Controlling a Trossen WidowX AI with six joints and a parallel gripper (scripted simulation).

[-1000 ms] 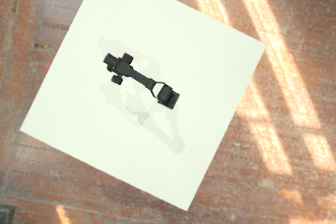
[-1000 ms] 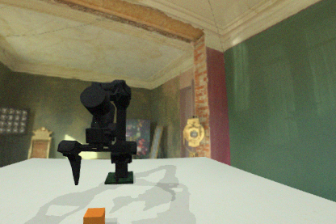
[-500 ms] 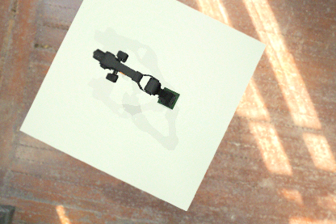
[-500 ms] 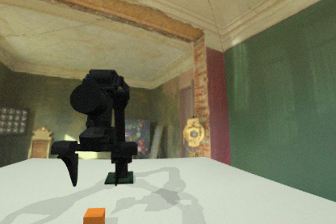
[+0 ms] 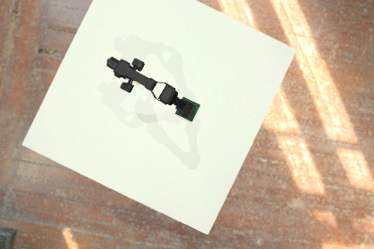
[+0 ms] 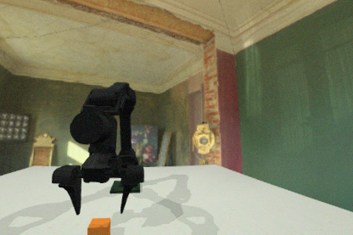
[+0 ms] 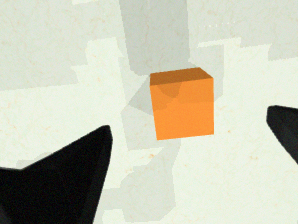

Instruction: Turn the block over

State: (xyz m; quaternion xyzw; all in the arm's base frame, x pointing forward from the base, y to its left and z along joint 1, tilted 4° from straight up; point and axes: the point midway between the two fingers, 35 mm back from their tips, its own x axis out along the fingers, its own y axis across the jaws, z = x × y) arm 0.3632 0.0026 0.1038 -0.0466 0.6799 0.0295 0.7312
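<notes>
The orange block is 40 mm below my gripper tip and 10 mm behind it.
</notes>
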